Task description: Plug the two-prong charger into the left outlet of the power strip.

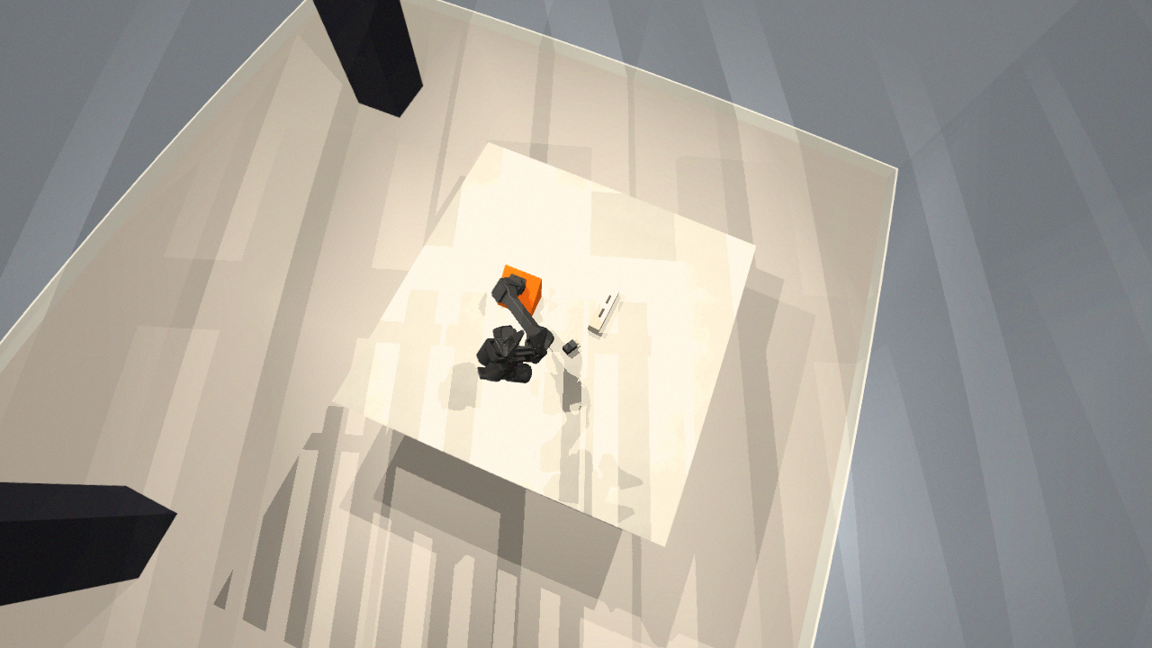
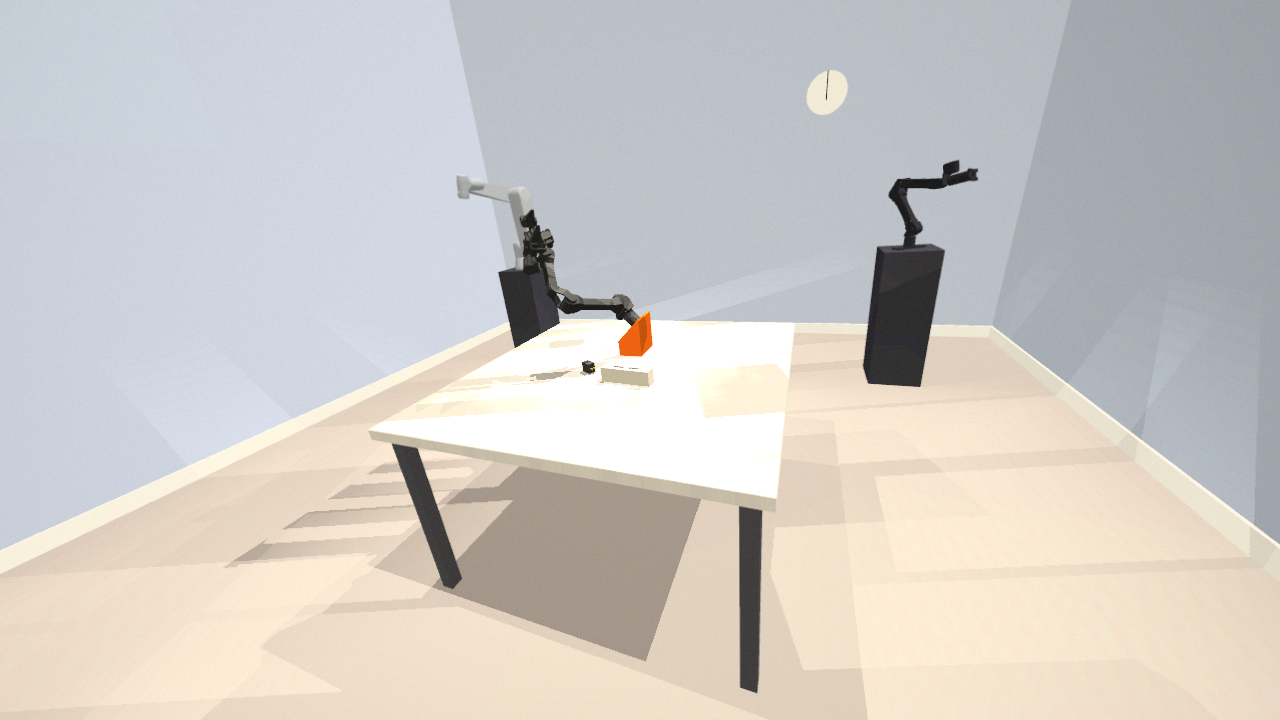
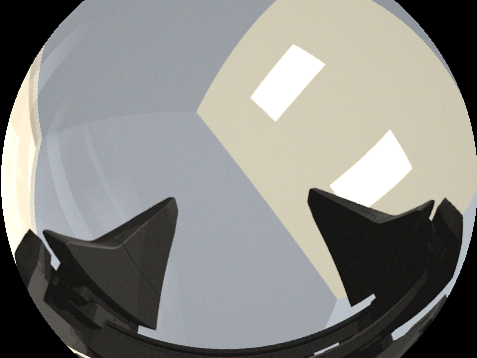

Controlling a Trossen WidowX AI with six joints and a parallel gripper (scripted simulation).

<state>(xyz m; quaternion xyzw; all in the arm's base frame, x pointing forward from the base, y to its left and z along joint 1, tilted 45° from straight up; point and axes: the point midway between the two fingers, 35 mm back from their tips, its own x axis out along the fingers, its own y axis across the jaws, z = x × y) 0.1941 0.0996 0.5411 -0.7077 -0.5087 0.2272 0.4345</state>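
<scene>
The black two-prong charger lies 70 mm ahead of my gripper tip, 190 mm to the left of it and 590 mm below it.
</scene>
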